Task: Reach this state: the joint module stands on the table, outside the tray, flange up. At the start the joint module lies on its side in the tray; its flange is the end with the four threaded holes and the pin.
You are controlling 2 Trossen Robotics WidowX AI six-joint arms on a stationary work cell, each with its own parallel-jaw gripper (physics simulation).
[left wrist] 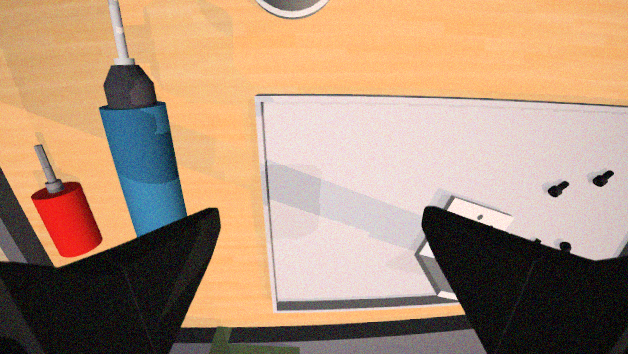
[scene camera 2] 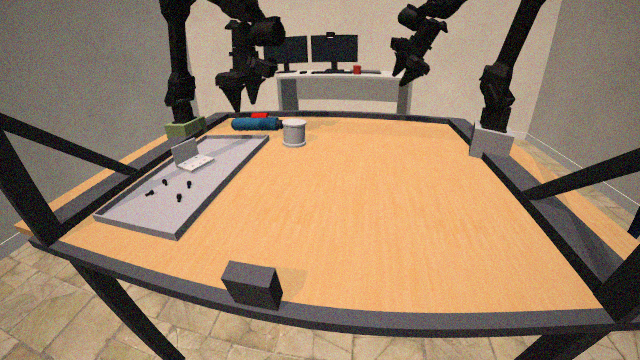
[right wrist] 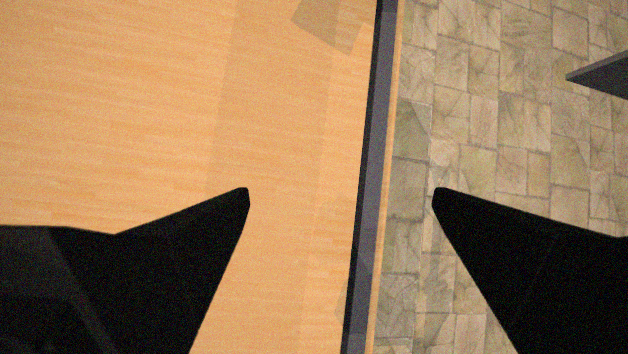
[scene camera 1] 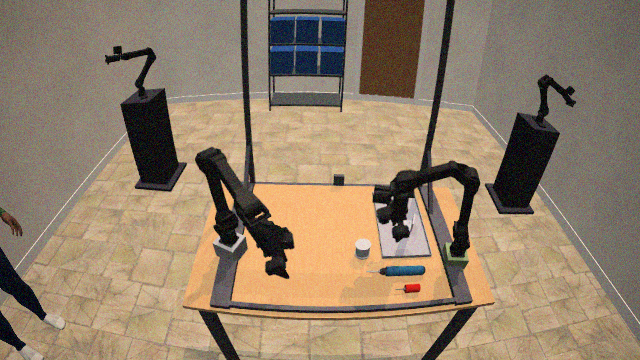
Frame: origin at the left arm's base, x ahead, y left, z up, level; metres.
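Seen in the pictures: left gripper, fingertip midpoint: [left wrist: 322, 217] [scene camera 2: 245, 108]; right gripper, fingertip midpoint: [scene camera 2: 396, 81] [right wrist: 340, 196] [scene camera 1: 287, 269]; left arm's base at its link origin: [scene camera 2: 184, 120] [scene camera 1: 457, 251]; right arm's base at its link origin: [scene camera 2: 493, 127] [scene camera 1: 228, 239].
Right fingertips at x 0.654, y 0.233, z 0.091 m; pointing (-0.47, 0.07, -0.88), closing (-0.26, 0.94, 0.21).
Pixels of each thing's top centre, then the offset from my right fingertips to it. "*": a spot on its surface instead.
- joint module at its top centre: [scene camera 2: 293, 120] [scene camera 1: 363, 243] 0.249 m back, 0.239 m right, 0.084 m down
- tray at its top centre: [left wrist: 493, 223] [scene camera 2: 194, 166] [scene camera 1: 400, 220] 0.417 m back, 0.444 m right, 0.132 m down
- blue screwdriver at a spot on its surface: [left wrist: 145, 150] * 0.374 m back, 0.155 m right, 0.111 m down
- red-handled tool at its top centre: [left wrist: 43, 210] [scene camera 2: 265, 112] [scene camera 1: 408, 286] 0.434 m back, 0.061 m right, 0.114 m down
- dark block at its top centre: [scene camera 2: 248, 270] [scene camera 1: 339, 175] 0.112 m back, 0.684 m right, 0.091 m down
The joint module [scene camera 1: 362, 249] [scene camera 2: 294, 134] [left wrist: 292, 6], a grey-white cylinder, stands upright on the table outside the tray [scene camera 1: 406, 256] [scene camera 2: 135, 227] [left wrist: 340, 140]. Its top face looks plain white; no holes or pin can be made out at this size. The left wrist view shows part of its rim at the top edge. My left gripper [scene camera 1: 394, 229] [scene camera 2: 245, 106] [left wrist: 322, 217] is open and empty, high above the tray's near end in scene camera 1. My right gripper [scene camera 1: 286, 260] [scene camera 2: 399, 79] [right wrist: 340, 196] is open and empty above the table's left front in scene camera 1.
A blue screwdriver [scene camera 1: 405, 270] [scene camera 2: 255, 123] [left wrist: 145, 150] and a red-handled tool [scene camera 1: 412, 288] [scene camera 2: 259, 115] [left wrist: 67, 220] lie beside the tray. An L-shaped bracket [scene camera 2: 195, 162] [left wrist: 482, 212] and black screws [scene camera 2: 179, 197] [left wrist: 557, 189] are in it. A dark block [scene camera 1: 338, 179] [scene camera 2: 252, 285] sits at the table's edge.
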